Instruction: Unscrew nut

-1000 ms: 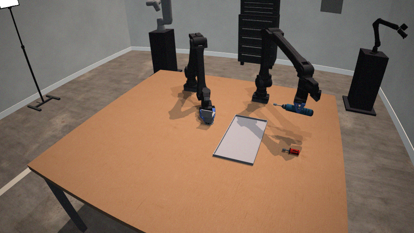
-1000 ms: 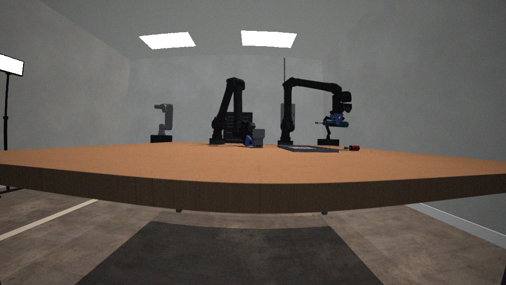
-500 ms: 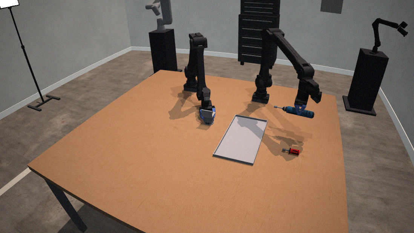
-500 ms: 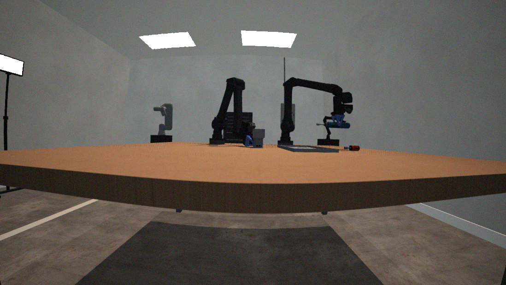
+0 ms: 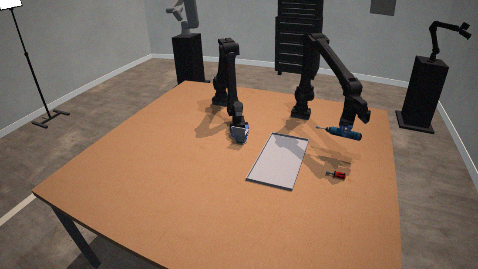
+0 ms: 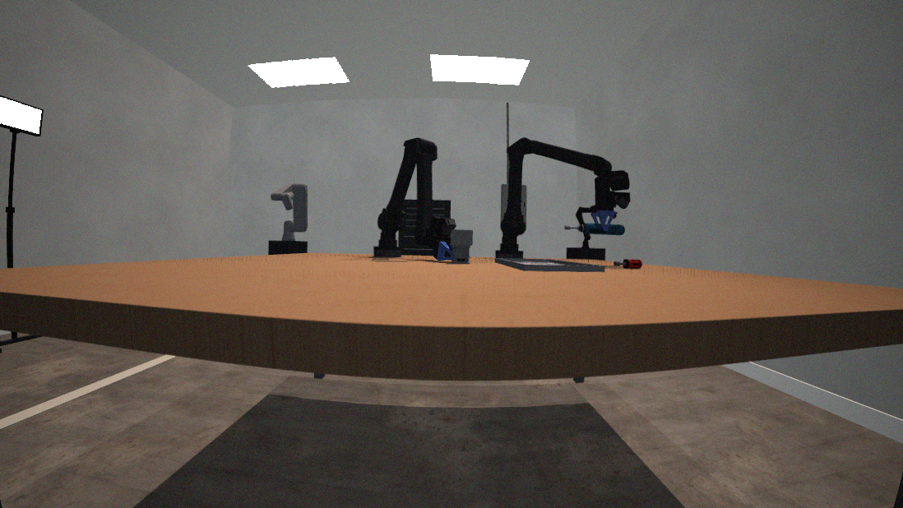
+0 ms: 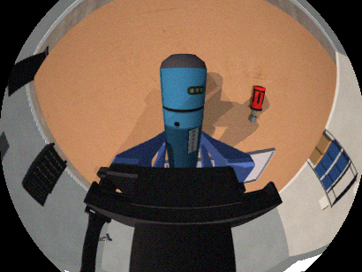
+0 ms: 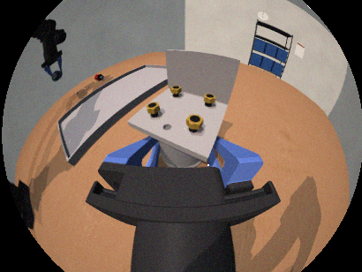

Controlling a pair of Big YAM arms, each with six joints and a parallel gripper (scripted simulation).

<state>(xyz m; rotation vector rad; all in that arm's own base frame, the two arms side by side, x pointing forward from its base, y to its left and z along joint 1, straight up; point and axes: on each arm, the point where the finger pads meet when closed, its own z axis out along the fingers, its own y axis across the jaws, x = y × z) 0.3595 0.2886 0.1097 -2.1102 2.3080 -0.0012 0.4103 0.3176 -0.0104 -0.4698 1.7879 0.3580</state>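
The joint module lies 10 mm above my right hand. The rest, counted from my right hand: flat grey tray: 250 mm to the left, 80 mm ahead, 20 mm below; red-handled tool: 540 mm to the left, 130 mm ahead, 10 mm below; grey bracket: 50 mm above.
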